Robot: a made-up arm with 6 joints. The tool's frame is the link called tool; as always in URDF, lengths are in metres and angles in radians. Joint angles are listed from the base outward. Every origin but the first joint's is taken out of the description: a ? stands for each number. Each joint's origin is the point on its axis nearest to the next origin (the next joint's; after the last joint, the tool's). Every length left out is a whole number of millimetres.
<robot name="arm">
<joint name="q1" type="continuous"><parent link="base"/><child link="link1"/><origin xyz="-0.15 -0.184 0.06" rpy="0 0 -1.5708"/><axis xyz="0 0 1"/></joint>
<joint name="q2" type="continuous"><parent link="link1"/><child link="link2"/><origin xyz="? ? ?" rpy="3.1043 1.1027 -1.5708"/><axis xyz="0 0 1"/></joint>
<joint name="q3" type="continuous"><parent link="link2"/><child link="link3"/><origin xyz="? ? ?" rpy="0.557 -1.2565 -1.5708"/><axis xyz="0 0 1"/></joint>
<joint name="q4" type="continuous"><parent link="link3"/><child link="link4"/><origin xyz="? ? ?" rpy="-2.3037 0.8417 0.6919"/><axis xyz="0 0 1"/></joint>
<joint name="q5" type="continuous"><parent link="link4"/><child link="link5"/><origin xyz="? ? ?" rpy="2.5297 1.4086 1.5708"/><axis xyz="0 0 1"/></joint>
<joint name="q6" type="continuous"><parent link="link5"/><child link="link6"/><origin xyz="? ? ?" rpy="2.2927 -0.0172 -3.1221"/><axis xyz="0 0 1"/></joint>
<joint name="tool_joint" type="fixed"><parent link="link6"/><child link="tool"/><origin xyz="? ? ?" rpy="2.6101 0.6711 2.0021"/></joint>
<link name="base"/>
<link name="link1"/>
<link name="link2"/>
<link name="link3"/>
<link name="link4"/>
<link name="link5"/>
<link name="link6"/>
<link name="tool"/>
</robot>
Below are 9 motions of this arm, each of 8 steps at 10 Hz.
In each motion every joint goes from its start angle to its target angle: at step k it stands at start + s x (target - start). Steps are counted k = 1, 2, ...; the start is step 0. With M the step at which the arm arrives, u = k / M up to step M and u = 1 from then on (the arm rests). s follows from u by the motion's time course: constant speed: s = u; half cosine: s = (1 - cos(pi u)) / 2; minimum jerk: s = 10 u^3 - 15 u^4 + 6 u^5.
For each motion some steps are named. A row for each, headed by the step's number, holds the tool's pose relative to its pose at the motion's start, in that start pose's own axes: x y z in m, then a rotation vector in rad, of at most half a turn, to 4 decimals.
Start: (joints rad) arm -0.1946 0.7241 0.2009 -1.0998 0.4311 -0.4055
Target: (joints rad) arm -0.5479 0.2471 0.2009 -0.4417 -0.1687 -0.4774
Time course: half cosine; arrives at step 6
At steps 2, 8:
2: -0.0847 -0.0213 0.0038 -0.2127 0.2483 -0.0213
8: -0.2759 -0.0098 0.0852 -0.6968 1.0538 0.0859

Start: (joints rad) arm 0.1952 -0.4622 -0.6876 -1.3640 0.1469 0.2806
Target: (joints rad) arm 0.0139 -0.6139 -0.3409 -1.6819 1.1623 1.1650
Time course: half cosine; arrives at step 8
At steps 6, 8:
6: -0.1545 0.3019 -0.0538 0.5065 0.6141 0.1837
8: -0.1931 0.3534 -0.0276 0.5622 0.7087 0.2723

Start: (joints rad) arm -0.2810 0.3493 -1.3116 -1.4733 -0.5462 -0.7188
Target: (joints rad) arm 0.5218 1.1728 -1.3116 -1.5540 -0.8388 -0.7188
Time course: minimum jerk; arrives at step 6
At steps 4, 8:
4: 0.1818 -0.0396 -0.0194 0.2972 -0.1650 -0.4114
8: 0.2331 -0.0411 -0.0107 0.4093 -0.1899 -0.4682

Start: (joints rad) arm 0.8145 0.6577 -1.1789 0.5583 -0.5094 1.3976
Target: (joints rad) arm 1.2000 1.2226 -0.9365 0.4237 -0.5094 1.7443
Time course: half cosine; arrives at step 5
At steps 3, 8:
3: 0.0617 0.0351 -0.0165 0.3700 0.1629 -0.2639
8: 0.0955 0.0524 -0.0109 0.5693 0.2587 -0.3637

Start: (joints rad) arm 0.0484 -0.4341 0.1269 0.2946 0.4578 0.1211
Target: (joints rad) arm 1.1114 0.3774 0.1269 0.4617 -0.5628 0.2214
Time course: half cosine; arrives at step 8
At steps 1, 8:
1: 0.0043 -0.0297 0.0107 -0.0507 -0.0316 -0.0384
8: -0.2606 -0.4160 0.4895 -1.2987 -0.8654 -1.0244

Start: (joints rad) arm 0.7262 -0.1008 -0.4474 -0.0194 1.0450 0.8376
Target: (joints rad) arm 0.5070 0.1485 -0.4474 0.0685 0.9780 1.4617
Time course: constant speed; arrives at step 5
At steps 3, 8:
3: -0.0780 -0.0075 -0.0758 -0.1562 0.2637 -0.1136
8: -0.1383 -0.0140 -0.1115 -0.2847 0.4309 -0.1682

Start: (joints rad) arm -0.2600 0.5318 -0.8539 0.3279 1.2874 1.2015
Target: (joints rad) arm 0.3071 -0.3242 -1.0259 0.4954 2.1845 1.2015
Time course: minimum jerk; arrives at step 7
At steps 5, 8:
5: -0.0221 -0.0136 0.0940 0.4429 -0.0128 -0.3323
8: -0.0103 -0.0045 0.1318 0.5662 -0.0724 -0.3603

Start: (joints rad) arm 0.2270 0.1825 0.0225 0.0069 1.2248 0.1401
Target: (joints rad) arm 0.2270 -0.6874 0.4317 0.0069 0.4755 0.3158
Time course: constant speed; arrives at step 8
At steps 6, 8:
6: -0.0206 -0.1685 0.1446 -1.0633 0.2504 -0.0923
8: -0.0024 -0.1715 0.2006 -1.3897 0.3130 -0.0385

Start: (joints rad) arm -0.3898 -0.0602 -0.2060 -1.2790 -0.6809 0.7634
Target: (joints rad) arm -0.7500 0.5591 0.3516 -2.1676 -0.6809 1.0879
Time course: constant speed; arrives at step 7
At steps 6, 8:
6: -0.3336 0.0202 -0.0373 0.3358 1.4155 -0.8200
8: -0.3666 0.0393 0.0010 0.3839 1.6473 -0.9797

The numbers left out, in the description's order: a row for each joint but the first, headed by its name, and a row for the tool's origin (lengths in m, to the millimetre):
q2: 0.31 0.136 0
q3: 0.023 0.122 0
q4: -0.035 -0.003 0
q5: 0.059 0.1 0
q6: 0.138 -0.072 0
tool: -0.137 0.165 0

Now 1 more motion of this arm.
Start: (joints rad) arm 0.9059 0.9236 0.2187 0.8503 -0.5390 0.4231
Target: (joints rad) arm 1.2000 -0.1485 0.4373 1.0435 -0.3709 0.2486
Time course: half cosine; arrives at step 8
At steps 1, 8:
1: 0.0108 -0.0045 0.0069 -0.0347 -0.0219 0.0287
8: 0.2002 0.0001 0.1783 -0.9976 -0.2985 0.7595

